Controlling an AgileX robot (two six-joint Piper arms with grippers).
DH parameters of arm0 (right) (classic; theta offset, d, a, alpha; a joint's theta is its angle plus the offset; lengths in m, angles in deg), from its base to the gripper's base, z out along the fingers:
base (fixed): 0 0 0 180
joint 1: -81.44 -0.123 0 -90
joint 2: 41.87 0 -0.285 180
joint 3: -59.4 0 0.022 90
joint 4: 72.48 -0.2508 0 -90
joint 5: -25.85 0 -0.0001 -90
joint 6: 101.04 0.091 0 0
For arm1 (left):
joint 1: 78.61 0.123 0 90
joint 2: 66 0 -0.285 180
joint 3: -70.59 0 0.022 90
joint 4: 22.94 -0.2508 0 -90
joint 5: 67.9 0 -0.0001 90
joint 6: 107.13 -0.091 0 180
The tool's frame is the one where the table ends.
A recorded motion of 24 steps. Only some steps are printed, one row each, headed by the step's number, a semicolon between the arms.
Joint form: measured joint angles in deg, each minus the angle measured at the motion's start. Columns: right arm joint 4, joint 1, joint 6, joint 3, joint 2, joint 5; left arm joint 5, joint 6, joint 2, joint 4, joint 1, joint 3.
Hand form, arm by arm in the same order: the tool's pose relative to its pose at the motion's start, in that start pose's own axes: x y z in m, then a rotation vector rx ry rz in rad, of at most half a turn. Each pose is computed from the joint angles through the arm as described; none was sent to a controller.
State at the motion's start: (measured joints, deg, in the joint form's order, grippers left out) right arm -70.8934 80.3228 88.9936 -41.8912 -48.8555 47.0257; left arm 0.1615 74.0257 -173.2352 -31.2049 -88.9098 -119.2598
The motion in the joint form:
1: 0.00 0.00 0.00 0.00 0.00 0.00; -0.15 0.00 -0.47 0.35 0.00 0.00
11: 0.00 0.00 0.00 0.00 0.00 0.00; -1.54 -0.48 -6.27 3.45 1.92 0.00
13: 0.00 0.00 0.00 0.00 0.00 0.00; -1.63 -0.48 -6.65 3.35 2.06 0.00
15: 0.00 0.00 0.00 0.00 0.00 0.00; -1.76 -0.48 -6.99 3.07 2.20 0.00
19: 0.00 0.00 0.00 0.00 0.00 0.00; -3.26 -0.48 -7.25 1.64 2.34 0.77
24: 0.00 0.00 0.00 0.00 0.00 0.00; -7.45 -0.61 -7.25 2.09 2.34 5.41
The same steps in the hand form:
1: 0.0000 0.0000 0.0000 0.0000 0.0000 0.0000; -0.0009 -0.0009 0.0032 0.0060 0.0056 -0.0012
11: 0.0000 0.0000 0.0000 0.0000 0.0000 0.0000; -0.0078 0.0019 0.0445 0.0519 0.0865 -0.0359
13: 0.0000 0.0000 0.0000 0.0000 0.0000 0.0000; -0.0081 0.0026 0.0472 0.0501 0.0917 -0.0369
15: 0.0000 0.0000 0.0000 0.0000 0.0000 0.0000; -0.0083 0.0037 0.0497 0.0455 0.0956 -0.0365
19: 0.0000 0.0000 0.0000 0.0000 0.0000 0.0000; -0.0081 0.0059 0.0549 0.0235 0.0875 -0.0261
24: 0.0000 0.0000 0.0000 0.0000 0.0000 0.0000; 0.0018 0.0020 0.0727 0.0350 0.0947 -0.0198

